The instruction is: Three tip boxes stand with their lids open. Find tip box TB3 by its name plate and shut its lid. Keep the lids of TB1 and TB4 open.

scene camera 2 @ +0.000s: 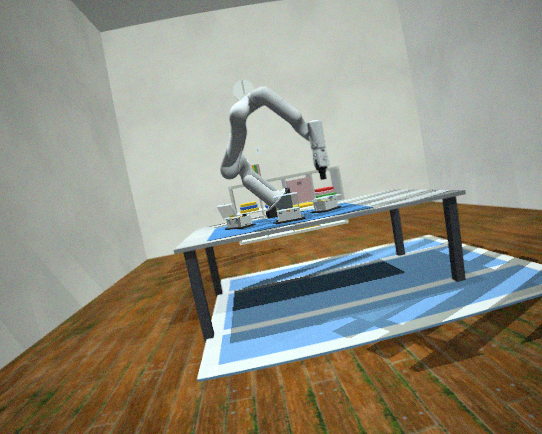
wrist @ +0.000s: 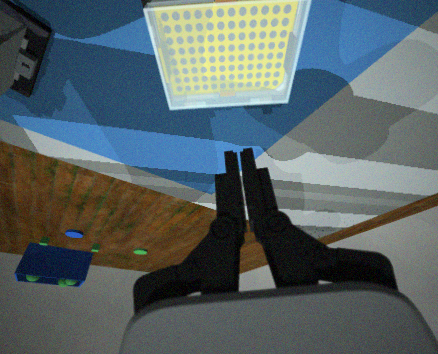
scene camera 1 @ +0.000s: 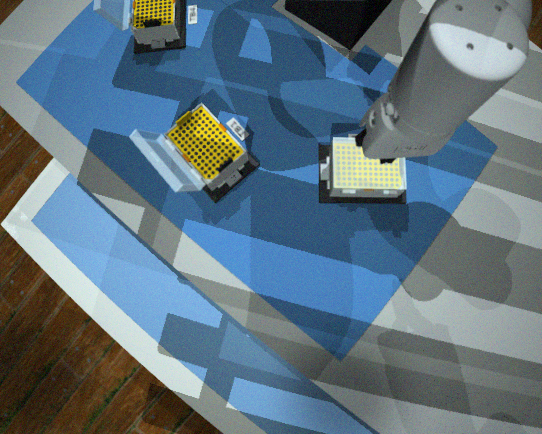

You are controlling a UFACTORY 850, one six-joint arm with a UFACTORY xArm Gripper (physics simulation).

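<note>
The right-hand tip box, TB3 [scene camera 1: 367, 167] [scene camera 2: 326, 204] [wrist: 225, 50], has its clear lid lying flat over the yellow rack, shut. Its name plate does not show; the other two plates read TB1 and TB4. TB1 [scene camera 1: 207, 142] [scene camera 2: 290, 215] stands in the middle, turned, its clear lid [scene camera 1: 167, 162] open to the left. TB4 [scene camera 1: 155, 25] [scene camera 2: 239, 221] stands at the upper left, its lid [scene camera 1: 115, 12] [scene camera 2: 226, 210] open. My gripper [scene camera 1: 374, 150] [scene camera 2: 323, 176] [wrist: 239, 164] is shut and empty, well above TB3 and apart from it.
The boxes stand on a blue mat [scene camera 1: 300, 270] on the table [scene camera 2: 425, 196]. A dark panel [scene camera 1: 340, 17] lies at the top of scene view 1. A shelf [scene camera 2: 231, 200] with coloured things stands behind the table. A blue bin [wrist: 55, 262] shows in the wrist view.
</note>
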